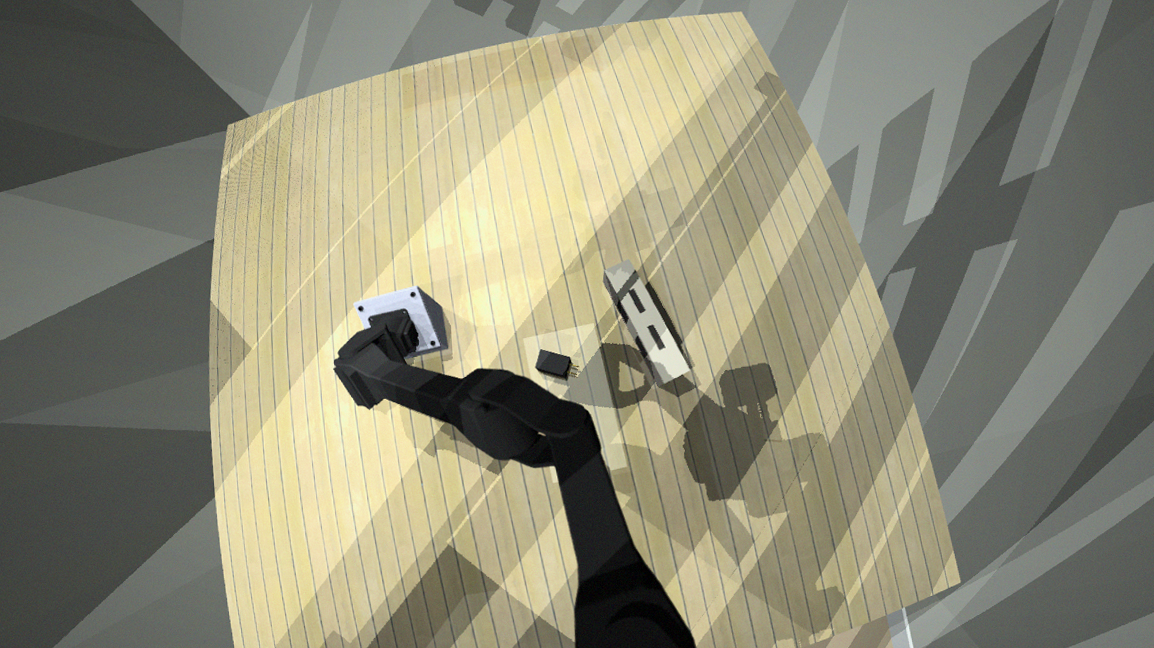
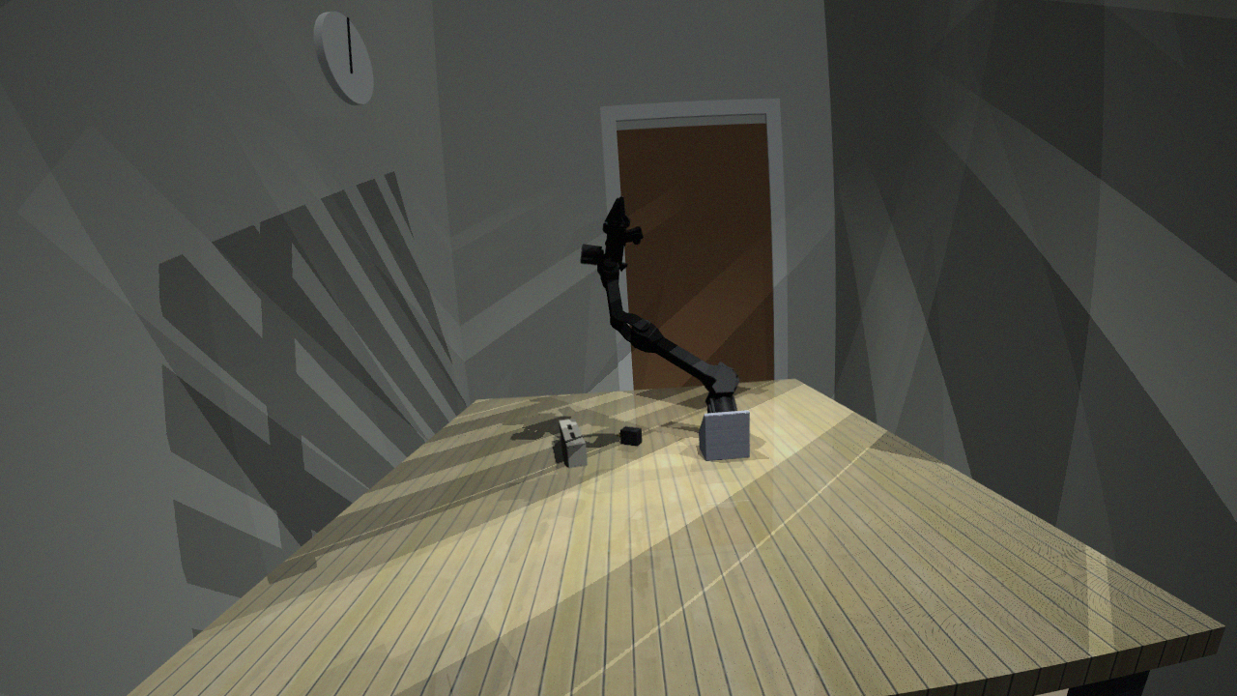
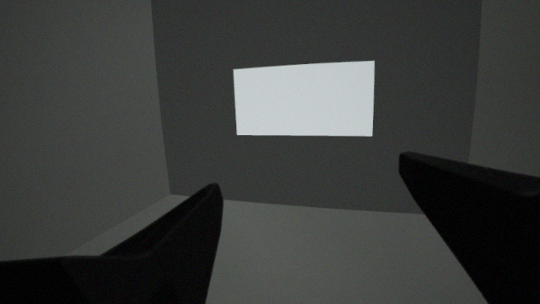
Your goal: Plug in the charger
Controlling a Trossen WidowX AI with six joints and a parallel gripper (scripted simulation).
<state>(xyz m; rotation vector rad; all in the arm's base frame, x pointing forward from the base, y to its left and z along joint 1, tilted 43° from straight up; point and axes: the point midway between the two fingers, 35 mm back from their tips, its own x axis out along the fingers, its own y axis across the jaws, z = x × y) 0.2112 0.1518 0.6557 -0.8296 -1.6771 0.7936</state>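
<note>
Right now my gripper tip is 670 mm above the two-prong charger, 230 mm to the right of it and 30 mm short of it.
</note>
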